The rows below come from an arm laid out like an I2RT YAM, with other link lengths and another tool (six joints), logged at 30 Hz.
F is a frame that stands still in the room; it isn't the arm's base.
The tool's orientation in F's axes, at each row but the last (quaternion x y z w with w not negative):
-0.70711 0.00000 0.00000 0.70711
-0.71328 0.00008 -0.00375 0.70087
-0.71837 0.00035 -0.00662 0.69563
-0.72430 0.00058 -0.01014 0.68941
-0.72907 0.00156 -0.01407 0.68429
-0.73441 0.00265 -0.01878 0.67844
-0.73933 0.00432 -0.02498 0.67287
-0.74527 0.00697 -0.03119 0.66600
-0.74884 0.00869 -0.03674 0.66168
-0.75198 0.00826 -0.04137 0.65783
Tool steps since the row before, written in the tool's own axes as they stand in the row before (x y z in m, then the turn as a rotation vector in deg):
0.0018 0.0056 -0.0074 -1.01 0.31 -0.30
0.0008 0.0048 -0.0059 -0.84 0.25 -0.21
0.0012 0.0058 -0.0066 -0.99 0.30 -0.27
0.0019 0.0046 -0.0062 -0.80 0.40 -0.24
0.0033 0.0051 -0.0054 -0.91 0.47 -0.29
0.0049 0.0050 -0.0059 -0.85 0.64 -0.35
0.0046 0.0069 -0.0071 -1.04 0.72 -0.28
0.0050 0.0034 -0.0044 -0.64 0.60 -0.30
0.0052 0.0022 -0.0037 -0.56 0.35 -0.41
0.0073 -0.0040 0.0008 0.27 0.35 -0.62
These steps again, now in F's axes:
0.0018 -0.0074 -0.0056 -1.01 -0.30 -0.31
0.0008 -0.0060 -0.0047 -0.84 -0.21 -0.25
0.0012 -0.0068 -0.0056 -0.99 -0.27 -0.30
0.0019 -0.0064 -0.0043 -0.80 -0.25 -0.40
0.0033 -0.0058 -0.0047 -0.91 -0.30 -0.47
0.0048 -0.0064 -0.0044 -0.85 -0.37 -0.63
0.0045 -0.0079 -0.0061 -1.03 -0.30 -0.72
0.0049 -0.0050 -0.0027 -0.64 -0.33 -0.59
0.0050 -0.0043 -0.0015 -0.57 -0.41 -0.32
0.0072 0.0008 0.0042 0.24 -0.68 -0.25

